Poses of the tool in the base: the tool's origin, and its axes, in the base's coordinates. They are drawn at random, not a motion.
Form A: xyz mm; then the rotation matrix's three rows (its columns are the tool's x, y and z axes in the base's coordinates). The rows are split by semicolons.
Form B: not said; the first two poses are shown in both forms.
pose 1, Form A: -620.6, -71.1, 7.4; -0.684, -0.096, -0.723; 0.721, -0.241, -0.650; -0.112, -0.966, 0.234
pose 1, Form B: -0.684, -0.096, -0.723, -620.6; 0.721, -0.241, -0.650, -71.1; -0.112, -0.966, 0.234, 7.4; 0, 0, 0, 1
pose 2, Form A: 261.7, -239.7, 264.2; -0.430, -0.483, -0.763; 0.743, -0.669, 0.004; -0.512, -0.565, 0.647
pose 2, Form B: -0.430, -0.483, -0.763, 261.7; 0.743, -0.669, 0.004, -239.7; -0.512, -0.565, 0.647, 264.2; 0, 0, 0, 1
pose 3, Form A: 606.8, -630.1, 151.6; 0.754, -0.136, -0.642; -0.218, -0.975, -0.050; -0.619, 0.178, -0.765
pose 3, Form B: 0.754, -0.136, -0.642, 606.8; -0.218, -0.975, -0.050, -630.1; -0.619, 0.178, -0.765, 151.6; 0, 0, 0, 1
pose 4, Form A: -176.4, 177.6, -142.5; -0.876, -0.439, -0.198; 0.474, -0.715, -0.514; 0.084, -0.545, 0.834
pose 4, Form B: -0.876, -0.439, -0.198, -176.4; 0.474, -0.715, -0.514, 177.6; 0.084, -0.545, 0.834, -142.5; 0, 0, 0, 1
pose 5, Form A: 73.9, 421.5, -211.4; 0.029, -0.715, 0.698; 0.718, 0.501, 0.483; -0.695, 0.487, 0.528
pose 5, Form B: 0.029, -0.715, 0.698, 73.9; 0.718, 0.501, 0.483, 421.5; -0.695, 0.487, 0.528, -211.4; 0, 0, 0, 1
